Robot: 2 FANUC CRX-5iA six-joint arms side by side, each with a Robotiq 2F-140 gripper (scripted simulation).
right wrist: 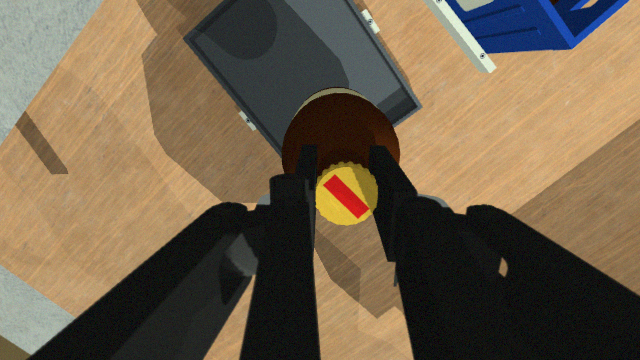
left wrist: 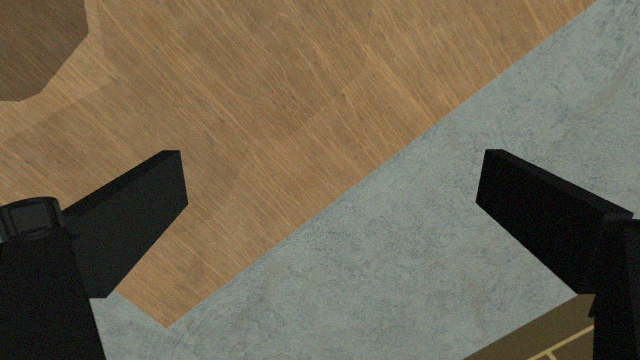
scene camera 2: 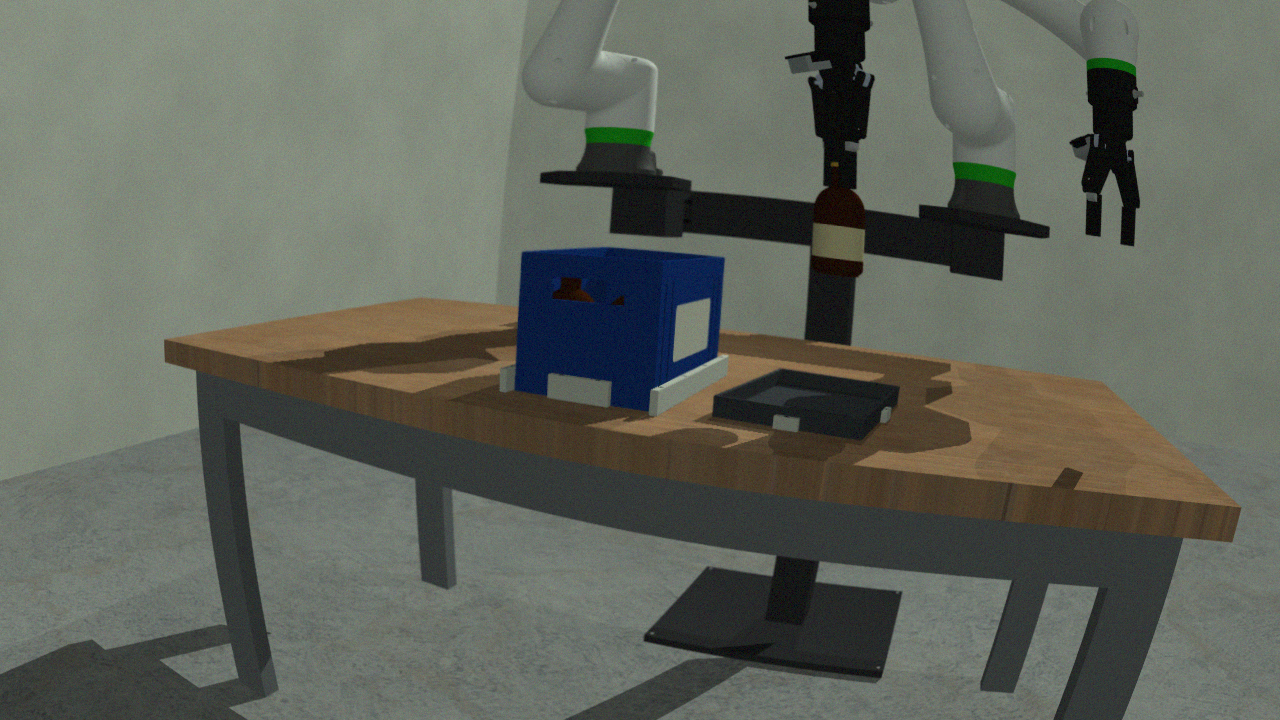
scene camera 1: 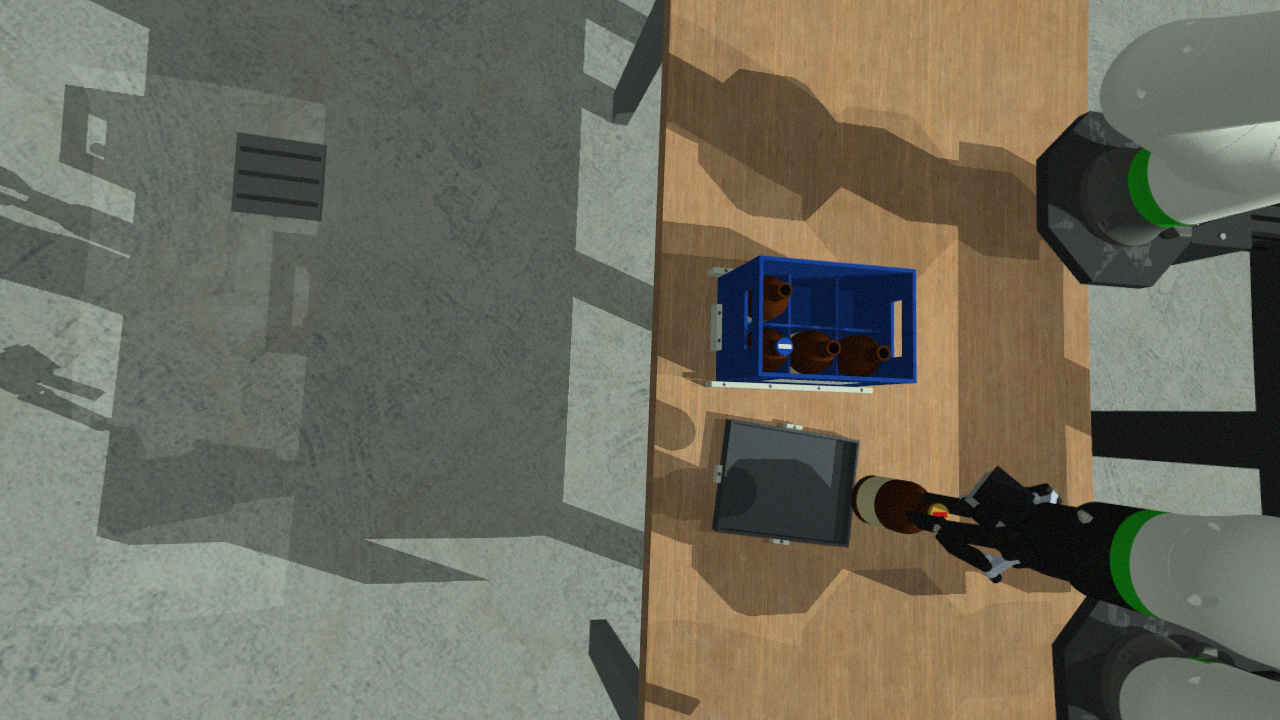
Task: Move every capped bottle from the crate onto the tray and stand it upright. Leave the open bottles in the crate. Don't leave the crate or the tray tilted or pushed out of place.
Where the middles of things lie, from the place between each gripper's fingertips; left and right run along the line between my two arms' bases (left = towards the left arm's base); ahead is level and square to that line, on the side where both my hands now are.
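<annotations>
My right gripper [scene camera 1: 921,510] is 70 mm above the yellow-capped bottle [scene camera 1: 880,501]. Counting from my right hand, you'd find the blue crate [scene camera 2: 669,325] 270 mm to the right, 50 mm ahead and 240 mm below, the dark tray [scene camera 1: 779,483] 10 mm to the right, 50 mm ahead and 310 mm below, and the blue-capped bottle [scene camera 1: 776,348] 230 mm to the right, 140 mm ahead and 240 mm below.
For my left hand [scene camera 2: 1110,240], the yellow-capped bottle is 47 cm to the right of it, 15 cm ahead of it and 5 cm below it. The blue-capped bottle is 70 cm to the right of that left hand, 28 cm ahead and 21 cm below. Then, still from my left hand, there's the blue crate at 74 cm to the right, 20 cm ahead and 22 cm below, and the dark tray at 47 cm to the right, 20 cm ahead and 29 cm below.
</annotations>
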